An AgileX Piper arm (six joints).
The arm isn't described. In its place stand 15 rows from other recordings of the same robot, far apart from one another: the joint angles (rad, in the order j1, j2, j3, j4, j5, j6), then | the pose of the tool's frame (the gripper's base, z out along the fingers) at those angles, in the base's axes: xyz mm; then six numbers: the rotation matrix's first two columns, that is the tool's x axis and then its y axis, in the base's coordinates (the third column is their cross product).
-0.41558 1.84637 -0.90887 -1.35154 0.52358 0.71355 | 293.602 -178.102 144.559 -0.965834 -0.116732 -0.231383 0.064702 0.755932 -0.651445
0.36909 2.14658 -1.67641 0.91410 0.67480 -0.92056 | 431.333 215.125 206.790 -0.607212 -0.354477 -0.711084 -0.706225 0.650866 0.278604
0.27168 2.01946 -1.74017 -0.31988 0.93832 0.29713 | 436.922 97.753 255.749 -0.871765 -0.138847 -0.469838 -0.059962 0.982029 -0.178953
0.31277 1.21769 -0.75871 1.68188 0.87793 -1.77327 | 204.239 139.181 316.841 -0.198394 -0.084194 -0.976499 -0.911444 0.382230 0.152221
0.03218 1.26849 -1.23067 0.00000 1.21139 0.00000 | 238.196 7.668 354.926 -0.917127 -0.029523 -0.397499 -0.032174 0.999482 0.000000
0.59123 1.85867 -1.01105 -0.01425 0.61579 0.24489 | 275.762 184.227 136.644 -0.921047 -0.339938 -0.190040 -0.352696 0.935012 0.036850
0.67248 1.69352 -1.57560 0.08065 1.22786 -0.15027 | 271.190 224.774 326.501 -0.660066 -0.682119 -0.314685 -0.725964 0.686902 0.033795
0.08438 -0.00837 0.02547 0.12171 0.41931 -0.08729 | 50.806 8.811 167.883 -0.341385 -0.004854 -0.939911 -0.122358 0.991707 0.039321
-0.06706 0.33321 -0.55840 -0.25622 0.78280 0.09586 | 56.870 -20.121 310.593 -0.455559 -0.055849 -0.888452 0.186996 0.969759 -0.156844
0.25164 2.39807 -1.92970 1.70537 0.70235 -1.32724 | 510.769 191.463 194.336 -0.555490 0.179980 -0.811812 -0.616444 0.566083 0.547309
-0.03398 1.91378 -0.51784 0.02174 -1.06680 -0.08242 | 305.630 -12.123 117.666 -0.242690 -0.063637 -0.968014 0.035089 0.996617 -0.074314
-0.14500 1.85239 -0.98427 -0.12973 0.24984 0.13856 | 351.912 -54.329 144.737 -0.845531 0.136412 -0.516206 0.171596 0.984948 -0.020787
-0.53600 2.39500 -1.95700 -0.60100 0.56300 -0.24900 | 445.985 -296.862 156.858 -0.916665 -0.230942 -0.326176 0.029143 0.775343 -0.630868
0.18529 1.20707 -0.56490 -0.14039 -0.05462 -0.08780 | 235.904 44.925 243.529 -0.416641 -0.308038 -0.855291 -0.292549 0.936225 -0.194676
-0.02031 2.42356 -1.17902 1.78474 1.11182 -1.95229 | 392.559 71.765 28.964 -0.727613 0.050656 -0.684115 -0.577636 0.492686 0.650844
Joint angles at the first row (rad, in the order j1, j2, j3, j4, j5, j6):
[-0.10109 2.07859 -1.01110 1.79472 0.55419 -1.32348]
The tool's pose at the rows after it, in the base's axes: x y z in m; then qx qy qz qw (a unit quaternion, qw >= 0):
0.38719 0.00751 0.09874 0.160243 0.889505 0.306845 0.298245
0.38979 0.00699 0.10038 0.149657 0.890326 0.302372 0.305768
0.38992 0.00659 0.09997 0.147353 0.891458 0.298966 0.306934
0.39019 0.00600 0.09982 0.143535 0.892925 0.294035 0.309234
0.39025 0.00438 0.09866 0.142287 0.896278 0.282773 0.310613
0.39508 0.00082 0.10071 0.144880 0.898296 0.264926 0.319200
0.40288 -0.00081 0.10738 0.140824 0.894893 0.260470 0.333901
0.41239 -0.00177 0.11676 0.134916 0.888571 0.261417 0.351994
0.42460 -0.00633 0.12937 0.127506 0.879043 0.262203 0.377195
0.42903 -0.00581 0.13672 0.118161 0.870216 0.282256 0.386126
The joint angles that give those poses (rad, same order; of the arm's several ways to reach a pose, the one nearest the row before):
[-0.10108 2.08067 -1.02466 1.80005 0.55295 -1.37004]
[-0.10109 2.08179 -1.03511 1.80004 0.54962 -1.39167]
[-0.10108 2.08247 -1.03549 1.80079 0.54459 -1.39968]
[-0.10110 2.08248 -1.03628 1.80193 0.53748 -1.41192]
[-0.10109 2.08286 -1.03623 1.80197 0.51646 -1.42313]
[-0.10110 2.08367 -1.05526 1.80233 0.47732 -1.42686]
[-0.10110 2.08367 -1.08703 1.80234 0.46673 -1.42974]
[-0.10108 2.08365 -1.12718 1.80234 0.46672 -1.42974]
[-0.10991 2.08583 -1.18157 1.80230 0.47214 -1.43521]
[-0.11614 2.08665 -1.20491 1.79560 0.51826 -1.42611]

